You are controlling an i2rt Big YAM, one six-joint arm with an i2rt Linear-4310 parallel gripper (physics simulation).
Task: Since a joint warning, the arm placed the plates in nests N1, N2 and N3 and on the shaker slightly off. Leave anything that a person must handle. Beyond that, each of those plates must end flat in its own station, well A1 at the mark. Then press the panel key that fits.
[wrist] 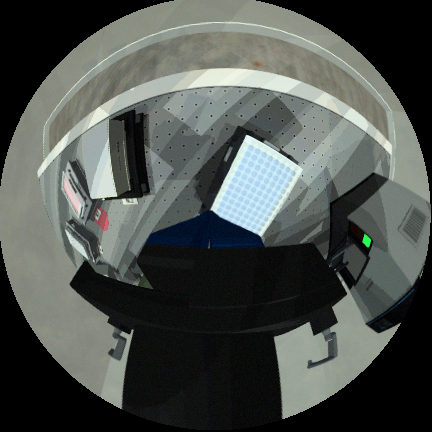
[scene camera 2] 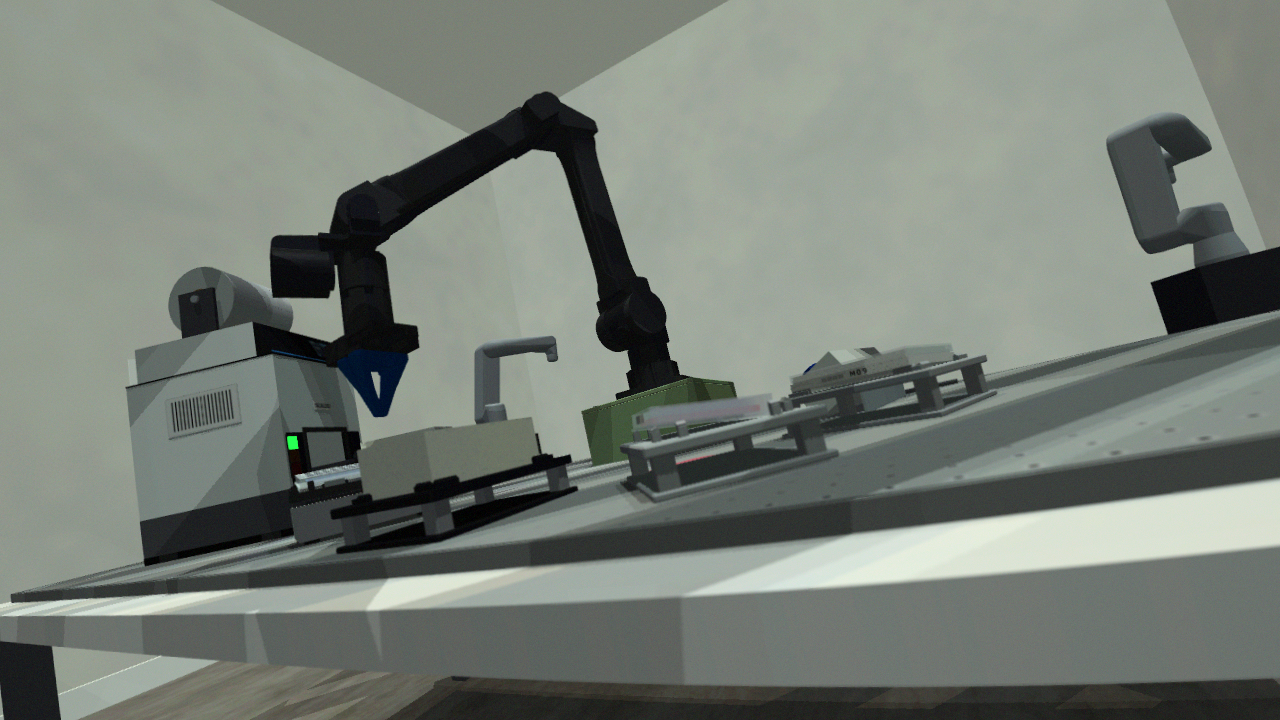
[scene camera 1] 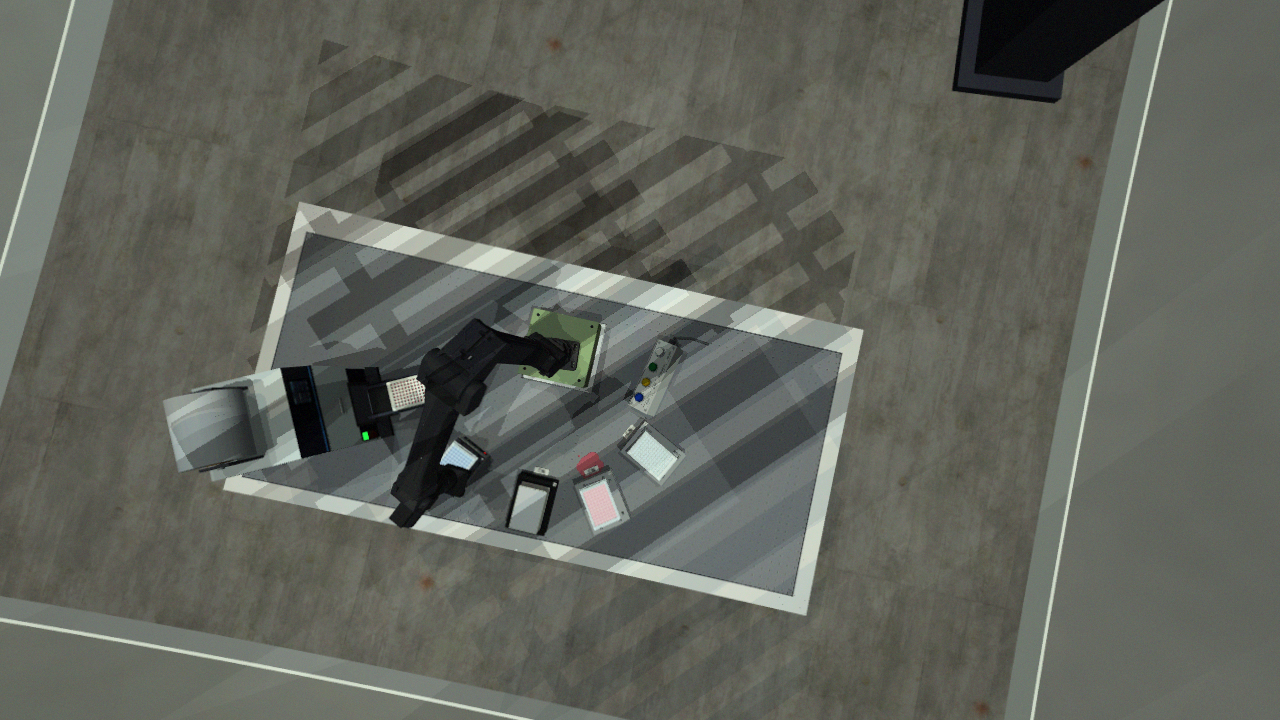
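My gripper [scene camera 2: 381, 413] [wrist: 209, 216] is shut and empty, pointing down; in the wrist view its blue tips overlap the near-left corner of the blue-welled plate [scene camera 1: 458, 454] [wrist: 257, 186]. That plate is on a black station, whose frame shows past its left and far edges. A tall pale block [scene camera 1: 530, 504] [scene camera 2: 447, 454] [wrist: 102, 160] sits on a black nest. A pink plate [scene camera 1: 601, 501] [scene camera 2: 702, 412] [wrist: 75, 192] and a white plate [scene camera 1: 653, 452] [scene camera 2: 859, 370] [wrist: 81, 244] are on grey nests. The key panel [scene camera 1: 652, 376] has white, green, yellow and blue keys. A1 marks are unreadable.
A boxy instrument [scene camera 1: 304, 411] [scene camera 2: 214, 447] [wrist: 395, 240] with a green light stands left, its tray holding a beige plate [scene camera 1: 405, 394]. The arm's green base [scene camera 1: 588, 367] [scene camera 2: 604, 437] is at the back. A red patch [scene camera 1: 588, 462] [wrist: 101, 220] lies by the pink plate's nest.
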